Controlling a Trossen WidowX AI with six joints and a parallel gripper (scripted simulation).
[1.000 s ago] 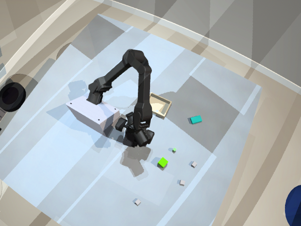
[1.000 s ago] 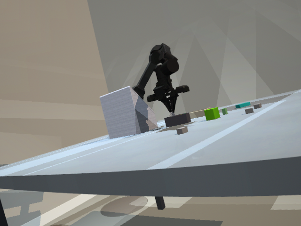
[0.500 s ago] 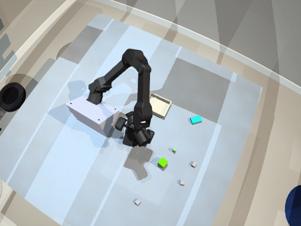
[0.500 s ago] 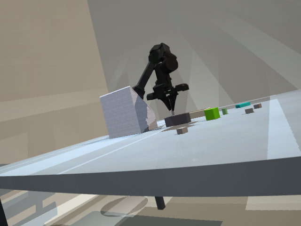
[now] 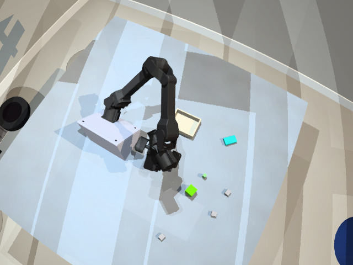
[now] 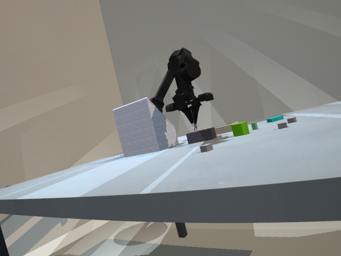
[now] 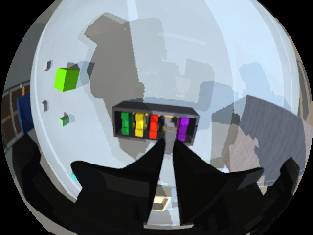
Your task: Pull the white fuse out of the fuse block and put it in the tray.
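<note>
The purple fuse is 40 mm below my gripper tip and 20 mm behind it. Also, from my gripper tip: white fuse: 10 mm below; then yellow fuse: 40 mm below, 30 mm ahead; then red fuse: 40 mm below, 20 mm ahead.
</note>
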